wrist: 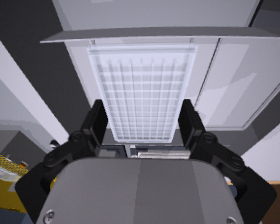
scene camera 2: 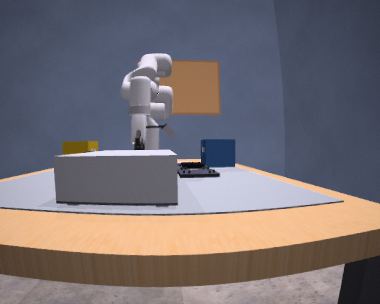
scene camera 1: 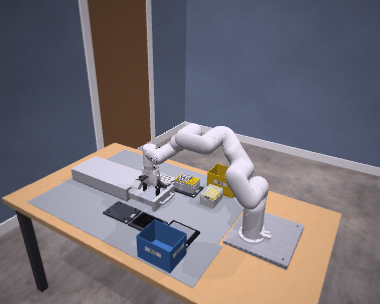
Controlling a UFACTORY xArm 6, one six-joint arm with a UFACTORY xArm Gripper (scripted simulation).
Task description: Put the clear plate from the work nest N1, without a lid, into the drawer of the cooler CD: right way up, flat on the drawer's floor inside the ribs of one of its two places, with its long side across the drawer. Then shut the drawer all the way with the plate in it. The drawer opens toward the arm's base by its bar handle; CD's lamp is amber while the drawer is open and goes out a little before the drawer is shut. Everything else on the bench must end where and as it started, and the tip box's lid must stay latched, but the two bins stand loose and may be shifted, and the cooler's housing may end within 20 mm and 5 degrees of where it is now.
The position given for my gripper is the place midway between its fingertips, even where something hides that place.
Observation:
I see my gripper [wrist: 142, 108], a cooler CD [scene camera 2: 120, 177] and a clear plate [wrist: 147, 110].
The cooler CD also shows in scene camera 1 [scene camera 1: 115, 179]. Scene camera 2 does not show the clear plate, which is hidden by the cooler CD.

